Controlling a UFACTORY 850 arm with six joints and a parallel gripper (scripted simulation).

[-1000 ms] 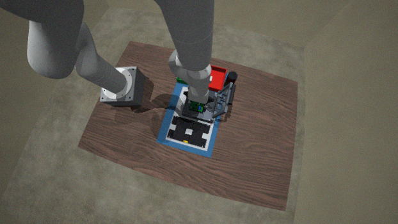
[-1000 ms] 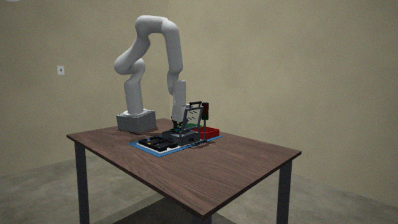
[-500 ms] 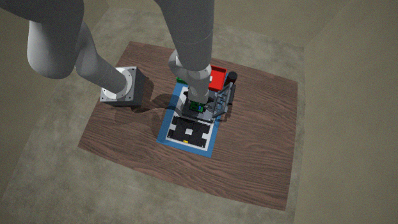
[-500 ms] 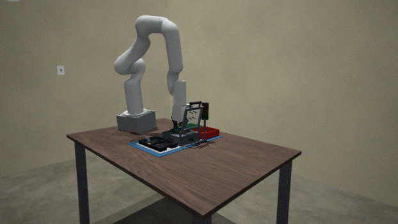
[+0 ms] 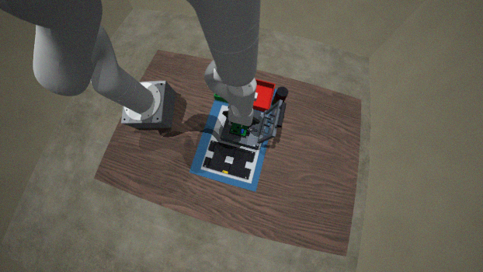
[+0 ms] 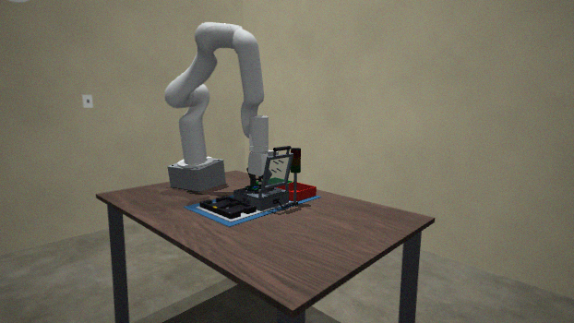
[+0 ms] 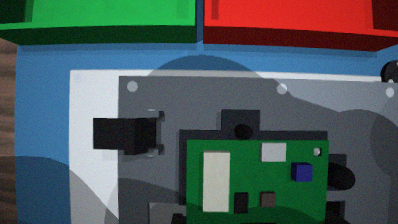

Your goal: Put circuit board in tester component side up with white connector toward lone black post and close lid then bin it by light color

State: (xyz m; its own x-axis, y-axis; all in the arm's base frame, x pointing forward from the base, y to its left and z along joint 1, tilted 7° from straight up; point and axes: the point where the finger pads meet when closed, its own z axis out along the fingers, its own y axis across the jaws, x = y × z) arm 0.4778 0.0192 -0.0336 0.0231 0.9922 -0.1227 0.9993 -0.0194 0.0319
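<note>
Right now the green circuit board is right at my hand. Round my hand: red bin (5 cm ahead, 20 cm to the left, 7 cm below); tester lid (12 cm ahead, 10 cm above); green bin (10 cm behind, 20 cm to the left, 7 cm below).
</note>
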